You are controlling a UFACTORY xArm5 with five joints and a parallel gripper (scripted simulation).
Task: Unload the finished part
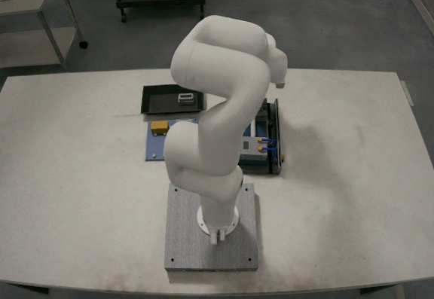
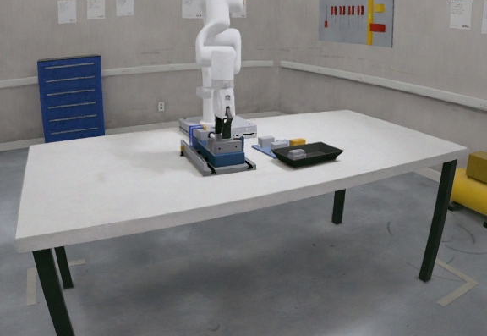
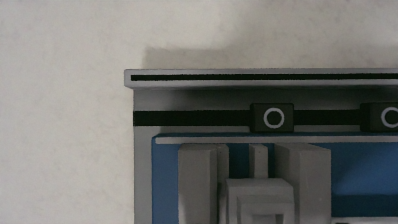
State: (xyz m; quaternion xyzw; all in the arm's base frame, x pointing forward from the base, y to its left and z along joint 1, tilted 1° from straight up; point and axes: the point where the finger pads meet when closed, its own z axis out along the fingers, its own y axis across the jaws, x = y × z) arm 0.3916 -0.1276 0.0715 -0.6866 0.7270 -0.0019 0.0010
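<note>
Right now my hand is 25 cm to the right of the grey part, 9 cm short of it and 9 cm above it. From my hand the other things lie so: yellow block (34 cm to the left, 10 cm below, 4 cm behind); then blue plate (29 cm to the left, 12 cm below, 8 cm behind).
</note>
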